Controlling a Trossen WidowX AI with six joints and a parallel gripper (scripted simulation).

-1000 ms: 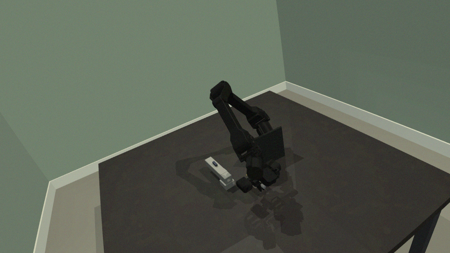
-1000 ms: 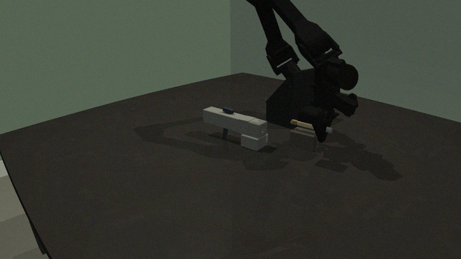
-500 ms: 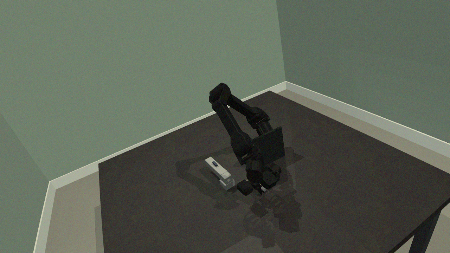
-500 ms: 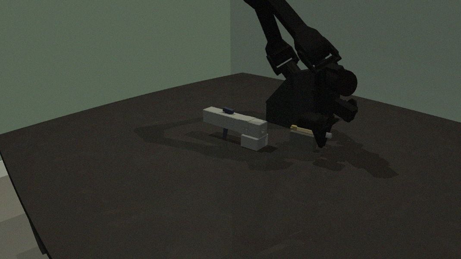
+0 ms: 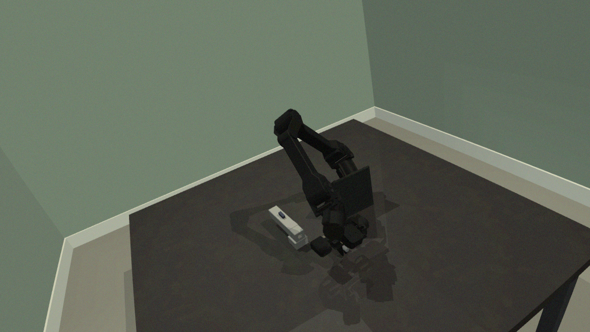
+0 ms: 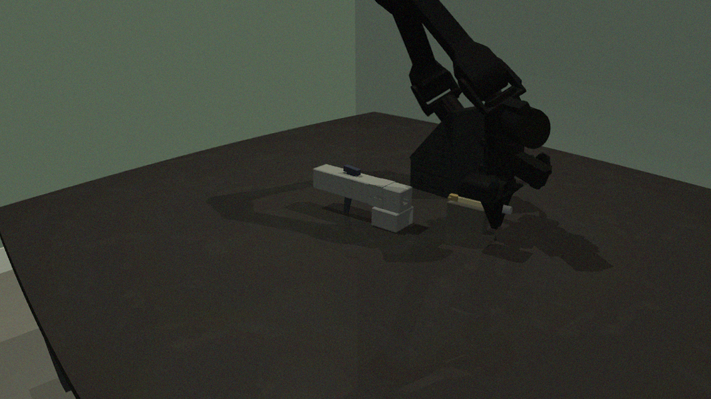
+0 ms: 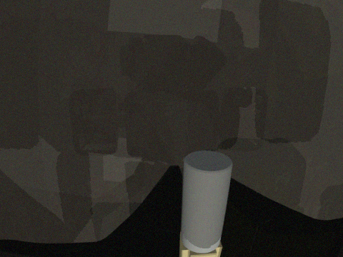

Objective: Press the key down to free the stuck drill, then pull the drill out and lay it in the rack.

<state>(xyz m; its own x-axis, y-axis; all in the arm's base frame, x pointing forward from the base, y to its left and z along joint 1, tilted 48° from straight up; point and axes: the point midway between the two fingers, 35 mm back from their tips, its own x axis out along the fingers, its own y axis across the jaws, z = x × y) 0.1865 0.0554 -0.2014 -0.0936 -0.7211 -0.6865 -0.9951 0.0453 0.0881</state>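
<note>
Right now the rack block is 5 cm to the right of my gripper tip and 1 cm above it. From my gripper tip the other things lie so: dark blue t-shaped peg 8 cm ahead, 24 cm to the right, 4 cm above; pale housing 8 cm ahead, 22 cm to the right, 3 cm above.
</note>
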